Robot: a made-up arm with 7 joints.
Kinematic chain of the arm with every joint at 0, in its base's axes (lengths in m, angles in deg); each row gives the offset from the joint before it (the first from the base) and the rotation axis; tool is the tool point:
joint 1: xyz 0 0 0 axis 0 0.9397 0.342
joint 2: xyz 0 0 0 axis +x
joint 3: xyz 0 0 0 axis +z
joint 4: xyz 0.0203 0 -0.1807 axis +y
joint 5: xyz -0.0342 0 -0.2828 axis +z
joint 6: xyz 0 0 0 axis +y
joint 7: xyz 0 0 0 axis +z
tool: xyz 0 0 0
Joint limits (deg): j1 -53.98..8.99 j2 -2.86..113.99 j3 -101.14..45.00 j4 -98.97..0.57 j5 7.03..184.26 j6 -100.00..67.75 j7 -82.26..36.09
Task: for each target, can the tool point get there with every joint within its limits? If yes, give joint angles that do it. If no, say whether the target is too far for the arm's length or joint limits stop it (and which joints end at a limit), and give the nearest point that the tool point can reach.
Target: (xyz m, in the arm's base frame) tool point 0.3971 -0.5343 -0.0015
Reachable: no: too far | nearest point 0.2704 -0.2968 -0.0530 | short by 0.274 m
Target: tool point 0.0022 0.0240 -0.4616
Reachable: yes | joints 0.89 19.24 -86.00 -29.50 66.82 -35.02 -43.96
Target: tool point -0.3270 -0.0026 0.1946
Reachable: no: joint limits stop it (at a limit: joint 1, joint 2, joint 3, joint 4) | nearest point -0.0568 0.0403 0.3423 | short by 0.311 m
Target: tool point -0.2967 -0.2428 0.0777
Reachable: no: joint limits stop it (at a limit: joint 1, joint 2, joint 3, joint 4) | nearest point -0.0646 -0.3107 -0.1461 | short by 0.330 m
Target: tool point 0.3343 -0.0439 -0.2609
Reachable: yes | joints -24.24 22.49 -34.67 -62.63 124.87 -56.11 -35.97
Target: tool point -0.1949 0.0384 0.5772
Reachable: no: too far | nearest point -0.0594 0.0935 0.3604 | short by 0.262 m
